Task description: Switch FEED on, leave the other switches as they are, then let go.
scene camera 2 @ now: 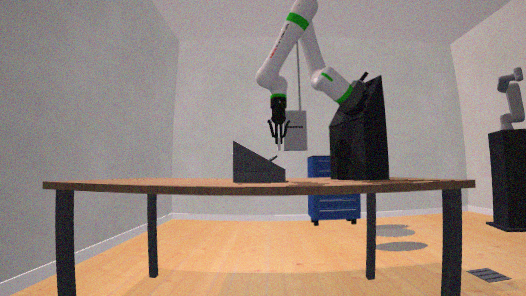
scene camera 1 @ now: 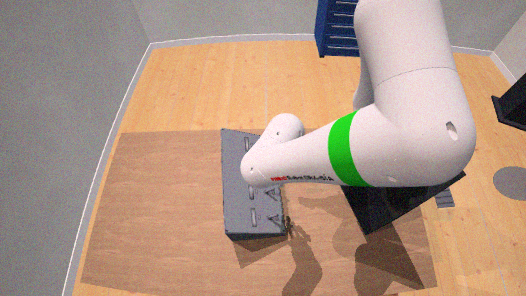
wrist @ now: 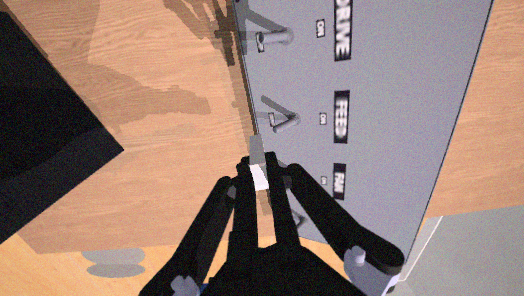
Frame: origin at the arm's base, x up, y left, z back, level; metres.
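Seen in the pictures: gripper, fingertip midpoint: (scene camera 2: 278, 150) (scene camera 1: 280, 184) (wrist: 257, 145); arm's base, origin of the base link: (scene camera 2: 352, 101).
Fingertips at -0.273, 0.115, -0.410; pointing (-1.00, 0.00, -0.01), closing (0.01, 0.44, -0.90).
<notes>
Pixels of each thing's top centre, then the offset from my fingertips to it, as dx, dy, dz. "*": a spot on its surface instead. Level surfaces: height alone.
- FEED switch, surface spot: (wrist: 285, 124) * -0.046, +0.024, -0.040
- DRIVE switch, middle of its top: (wrist: 276, 35) (scene camera 1: 273, 215) -0.035, +0.129, +0.011
- FAN label, middle of its top: (wrist: 340, 184) -0.030, -0.051, -0.167
- lever, middle of its top: (wrist: 299, 234) -0.035, -0.195, -0.146
- wooden table, its level: dx -0.167
The grey sloped switch panel (scene camera 1: 237, 200) (scene camera 2: 252, 167) (wrist: 390, 100) stands on the table. The FEED switch (wrist: 285, 124) (scene camera 1: 272, 194) has its lever tilted to the OFF side, away from its ON label (wrist: 323, 118). The DRIVE switch (wrist: 274, 38) (scene camera 1: 275, 218) also leans to its OFF side. The FAN label (wrist: 339, 181) shows, but its lever is hidden behind the fingers. Part of another lever (wrist: 299, 220) shows lower down. My gripper (scene camera 2: 279, 146) (wrist: 257, 145) is shut and empty, pointing down a little above the panel's low edge, on the FAN side of the FEED lever, apart from it. The arm hides it in scene camera 1.
The wooden table (scene camera 1: 150, 200) (scene camera 2: 125, 184) carries the panel and the black robot pedestal (scene camera 2: 357, 145) (wrist: 45, 110) on the panel's low side. A blue drawer cabinet (scene camera 1: 337, 30) (scene camera 2: 334, 206) stands on the floor behind. A grey wall box (scene camera 2: 296, 137) hangs behind the gripper.
</notes>
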